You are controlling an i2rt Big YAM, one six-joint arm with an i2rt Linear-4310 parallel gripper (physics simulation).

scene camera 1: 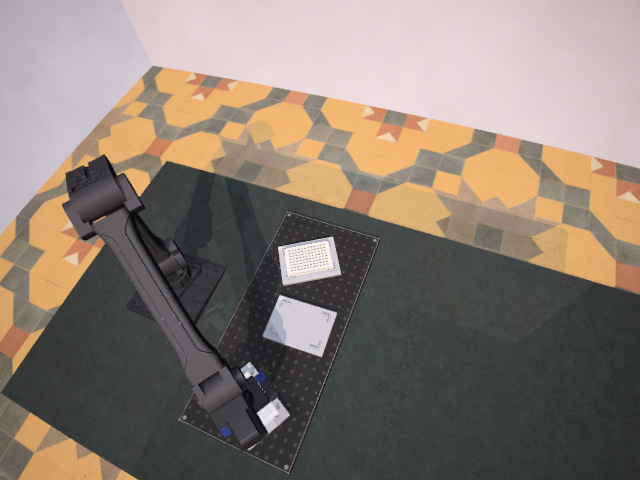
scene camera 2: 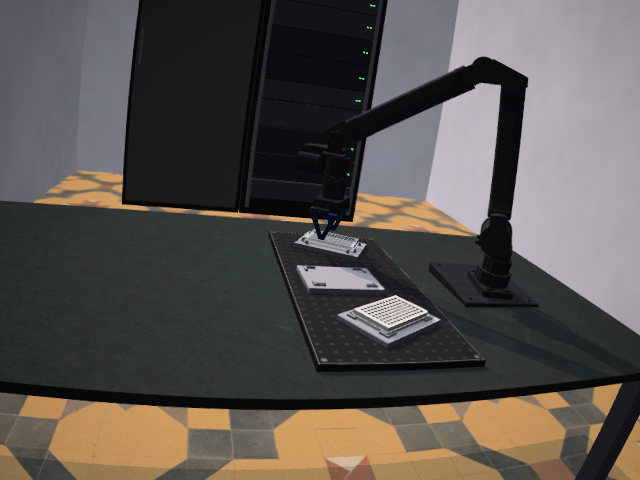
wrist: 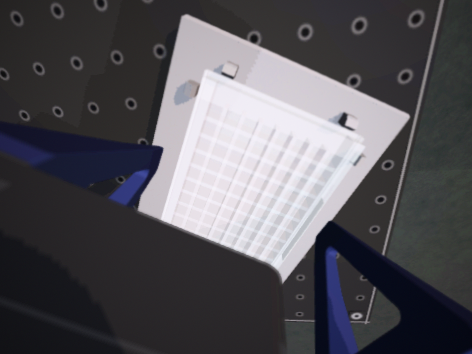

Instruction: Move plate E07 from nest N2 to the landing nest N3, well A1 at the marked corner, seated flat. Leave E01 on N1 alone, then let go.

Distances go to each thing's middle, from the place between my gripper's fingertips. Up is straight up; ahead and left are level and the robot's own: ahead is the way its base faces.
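Clear well plate (wrist: pixel 254 171): 1 cm below my hand, 2 cm behind it. Nest with corner clips (scene camera 1: pixel 296 324), from my hand: 23 cm to the left, 1 cm behind, 2 cm below.
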